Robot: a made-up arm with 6 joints. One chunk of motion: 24 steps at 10 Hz.
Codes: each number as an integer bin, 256 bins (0 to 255) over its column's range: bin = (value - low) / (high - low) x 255, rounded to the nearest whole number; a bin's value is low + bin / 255 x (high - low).
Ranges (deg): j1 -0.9..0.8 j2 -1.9..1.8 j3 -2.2..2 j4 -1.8..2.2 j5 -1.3..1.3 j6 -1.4..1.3
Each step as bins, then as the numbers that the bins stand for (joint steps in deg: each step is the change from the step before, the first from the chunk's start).
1 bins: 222 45 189 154 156 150
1 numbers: 0.580 -1.247 0.913 0.616 0.291 0.188
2 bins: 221 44 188 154 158 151
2 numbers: 0.573 -1.262 0.896 0.616 0.311 0.199
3 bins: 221 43 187 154 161 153
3 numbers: 0.573 -1.276 0.880 0.616 0.342 0.220
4 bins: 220 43 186 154 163 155
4 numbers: 0.567 -1.276 0.864 0.616 0.362 0.241
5 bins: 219 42 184 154 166 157
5 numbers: 0.560 -1.291 0.831 0.616 0.393 0.262
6 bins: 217 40 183 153 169 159
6 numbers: 0.547 -1.320 0.814 0.600 0.423 0.284
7 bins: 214 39 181 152 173 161
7 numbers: 0.527 -1.334 0.781 0.584 0.464 0.305
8 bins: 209 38 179 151 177 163
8 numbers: 0.493 -1.349 0.748 0.569 0.505 0.326
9 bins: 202 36 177 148 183 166
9 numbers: 0.447 -1.378 0.715 0.522 0.566 0.358
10 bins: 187 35 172 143 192 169
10 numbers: 0.347 -1.392 0.633 0.443 0.658 0.389
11 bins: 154 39 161 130 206 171
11 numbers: 0.127 -1.334 0.452 0.239 0.800 0.411
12 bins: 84 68 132 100 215 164
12 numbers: -0.340 -0.913 -0.026 -0.231 0.892 0.336
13 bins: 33 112 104 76 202 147
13 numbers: -0.680 -0.275 -0.487 -0.608 0.760 0.156
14 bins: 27 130 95 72 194 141
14 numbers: -0.720 -0.014 -0.635 -0.671 0.678 0.093
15 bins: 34 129 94 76 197 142
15 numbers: -0.673 -0.028 -0.652 -0.608 0.709 0.104
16 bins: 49 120 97 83 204 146
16 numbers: -0.573 -0.159 -0.602 -0.498 0.780 0.146
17 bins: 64 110 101 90 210 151
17 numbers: -0.473 -0.304 -0.536 -0.388 0.841 0.199
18 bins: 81 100 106 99 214 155
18 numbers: -0.360 -0.449 -0.454 -0.247 0.882 0.241
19 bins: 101 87 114 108 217 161
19 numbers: -0.227 -0.638 -0.322 -0.106 0.913 0.305
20 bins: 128 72 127 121 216 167
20 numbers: -0.047 -0.855 -0.108 0.098 0.902 0.368
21 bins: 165 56 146 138 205 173
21 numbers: 0.200 -1.087 0.205 0.365 0.790 0.432
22 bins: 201 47 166 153 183 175
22 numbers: 0.440 -1.218 0.534 0.600 0.566 0.453
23 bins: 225 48 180 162 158 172
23 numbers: 0.600 -1.204 0.765 0.741 0.311 0.421
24 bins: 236 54 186 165 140 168
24 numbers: 0.673 -1.116 0.864 0.788 0.127 0.379
